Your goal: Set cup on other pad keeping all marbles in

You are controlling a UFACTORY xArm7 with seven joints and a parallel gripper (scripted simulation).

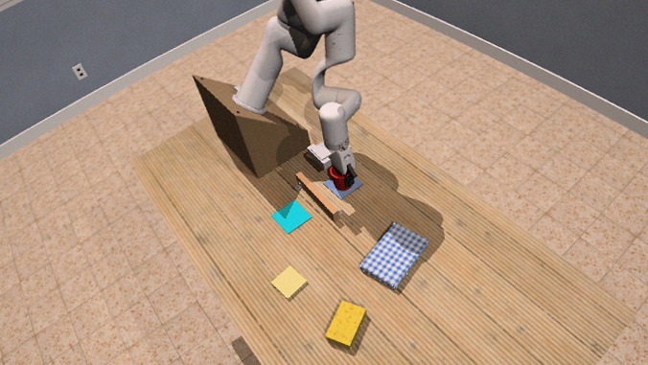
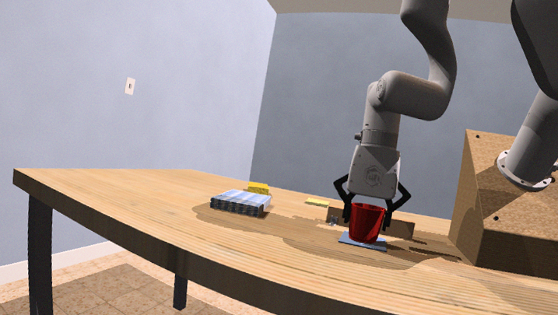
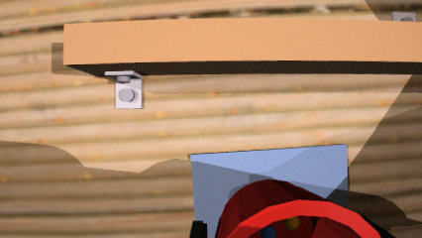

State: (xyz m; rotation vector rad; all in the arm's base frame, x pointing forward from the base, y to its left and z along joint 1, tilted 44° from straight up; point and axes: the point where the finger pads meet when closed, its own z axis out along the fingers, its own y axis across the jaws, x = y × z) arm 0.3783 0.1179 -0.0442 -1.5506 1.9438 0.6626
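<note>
Right now the red cup is 20 mm below my hand. Round my hand: cyan pad 200 mm to the right, 50 mm below, 40 mm behind; then yellow sponge 350 mm to the right, 350 mm ahead, 30 mm below; then wooden rail 100 mm to the right, 30 mm below, 20 mm behind.
</note>
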